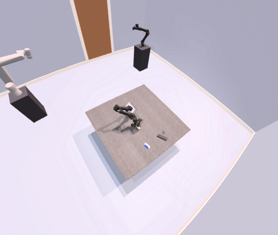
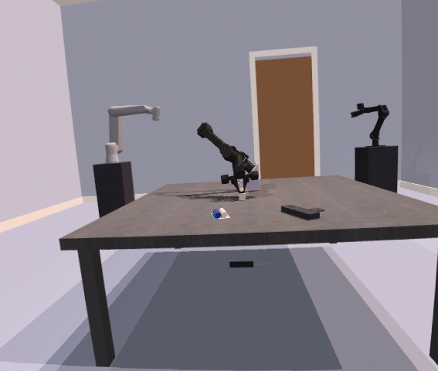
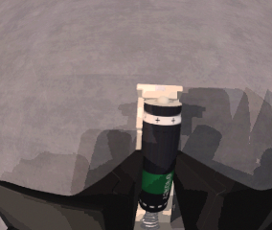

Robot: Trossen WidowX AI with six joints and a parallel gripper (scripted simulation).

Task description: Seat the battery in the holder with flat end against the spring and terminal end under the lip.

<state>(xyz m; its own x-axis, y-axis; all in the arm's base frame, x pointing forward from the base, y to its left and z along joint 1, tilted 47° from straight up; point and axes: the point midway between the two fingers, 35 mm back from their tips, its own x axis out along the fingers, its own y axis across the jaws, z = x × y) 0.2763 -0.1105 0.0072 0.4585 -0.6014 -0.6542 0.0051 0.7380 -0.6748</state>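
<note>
My gripper tip is 10 mm below the battery. The rest, counted from my gripper tip: flat black block 370 mm ahead, 180 mm to the left, 10 mm below.
</note>
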